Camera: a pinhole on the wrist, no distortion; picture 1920 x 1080 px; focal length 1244.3 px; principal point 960.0 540.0 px. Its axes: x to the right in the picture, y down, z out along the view. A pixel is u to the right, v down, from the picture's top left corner.
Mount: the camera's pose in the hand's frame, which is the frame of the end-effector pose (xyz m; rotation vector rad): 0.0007 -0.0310 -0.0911 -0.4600 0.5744 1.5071
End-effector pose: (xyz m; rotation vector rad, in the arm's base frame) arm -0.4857 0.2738 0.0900 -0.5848 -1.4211 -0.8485
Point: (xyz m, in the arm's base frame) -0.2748 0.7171 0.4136
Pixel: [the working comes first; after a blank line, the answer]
In the camera's frame: 0.1823 -0.2025 0.5965

1340 118
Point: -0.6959 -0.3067 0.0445
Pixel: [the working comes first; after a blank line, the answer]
In the camera's frame: -0.2348 -0.0838 -0.4868

behind the camera
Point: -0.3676 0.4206 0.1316
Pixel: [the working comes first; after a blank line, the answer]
In the camera's frame: 0.0858 0.0033 0.2439

1398 557
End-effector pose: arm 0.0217 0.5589 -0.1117 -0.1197 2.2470 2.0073
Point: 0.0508 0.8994 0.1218
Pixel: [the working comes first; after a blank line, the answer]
In the camera's frame: -0.0139 0.0894 0.4960

925 764
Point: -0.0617 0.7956 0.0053
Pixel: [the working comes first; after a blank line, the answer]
In the camera's frame: -0.0456 -0.0450 0.3621

803 385
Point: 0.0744 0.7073 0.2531
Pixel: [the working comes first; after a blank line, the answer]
In the camera's frame: 0.1944 0.1253 0.3957

1571 934
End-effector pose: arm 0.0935 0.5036 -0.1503 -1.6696 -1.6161 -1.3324
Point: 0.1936 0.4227 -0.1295
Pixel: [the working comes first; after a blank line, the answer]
In the camera's frame: 0.0892 0.0449 0.1235

1859 992
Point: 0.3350 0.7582 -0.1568
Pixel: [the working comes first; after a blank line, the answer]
In the camera's frame: -0.0787 -0.0491 0.4338

734 399
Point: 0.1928 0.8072 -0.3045
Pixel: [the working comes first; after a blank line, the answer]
In the camera's frame: -0.2599 0.0303 0.3610

64 644
